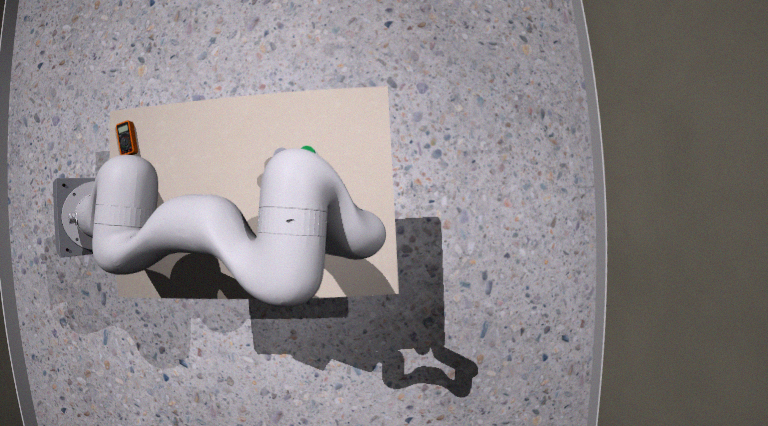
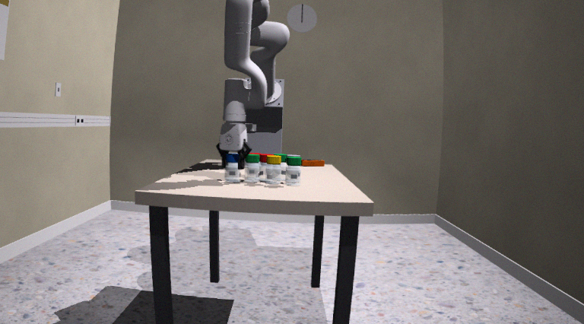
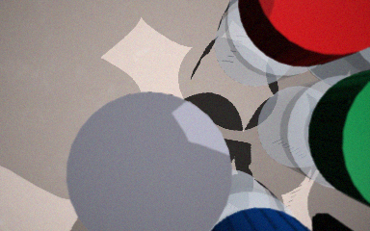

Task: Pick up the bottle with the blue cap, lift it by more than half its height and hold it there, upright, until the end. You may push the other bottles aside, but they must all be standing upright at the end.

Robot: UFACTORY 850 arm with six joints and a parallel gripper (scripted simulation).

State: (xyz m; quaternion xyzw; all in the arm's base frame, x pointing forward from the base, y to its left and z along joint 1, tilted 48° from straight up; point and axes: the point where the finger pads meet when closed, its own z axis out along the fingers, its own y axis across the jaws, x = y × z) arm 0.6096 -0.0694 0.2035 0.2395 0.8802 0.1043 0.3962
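Right now the blue-capped bottle is 2 cm below my hand. Round my hand: yellow-capped bottle: 15 cm to the left, 2 cm below.
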